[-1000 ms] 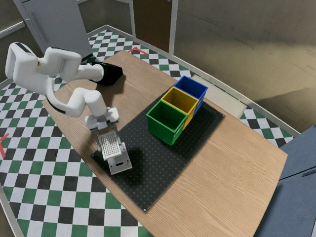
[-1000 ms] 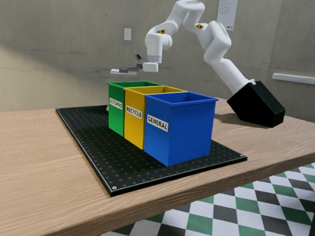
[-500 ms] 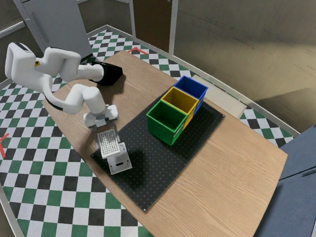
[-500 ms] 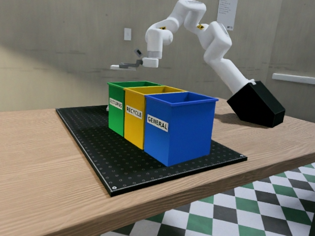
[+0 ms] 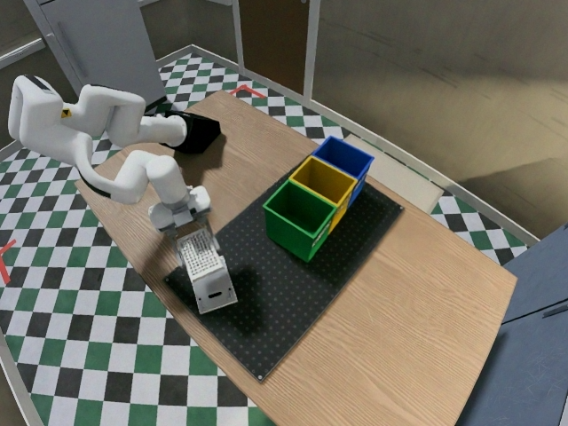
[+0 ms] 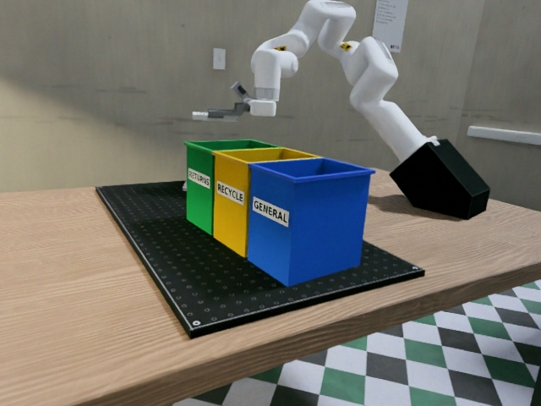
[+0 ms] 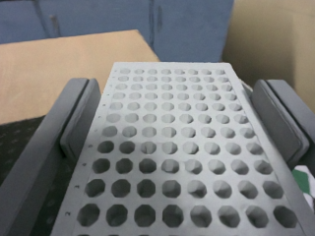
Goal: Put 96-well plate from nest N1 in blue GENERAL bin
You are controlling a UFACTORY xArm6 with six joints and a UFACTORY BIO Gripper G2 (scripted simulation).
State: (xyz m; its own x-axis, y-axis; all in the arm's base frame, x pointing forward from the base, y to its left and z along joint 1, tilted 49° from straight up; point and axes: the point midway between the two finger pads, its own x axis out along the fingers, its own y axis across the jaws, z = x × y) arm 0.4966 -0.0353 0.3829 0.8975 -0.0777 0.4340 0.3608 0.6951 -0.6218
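The blue general bin lies 56 cm to the left of my hand, 14 cm below it and 9 cm ahead of it. Round my hand: green returns bin: 30 cm to the left, 14 cm below, 10 cm ahead; then white 96-well plate: 1 cm below; then grey plate nest n1: 22 cm below, 1 cm to the right.
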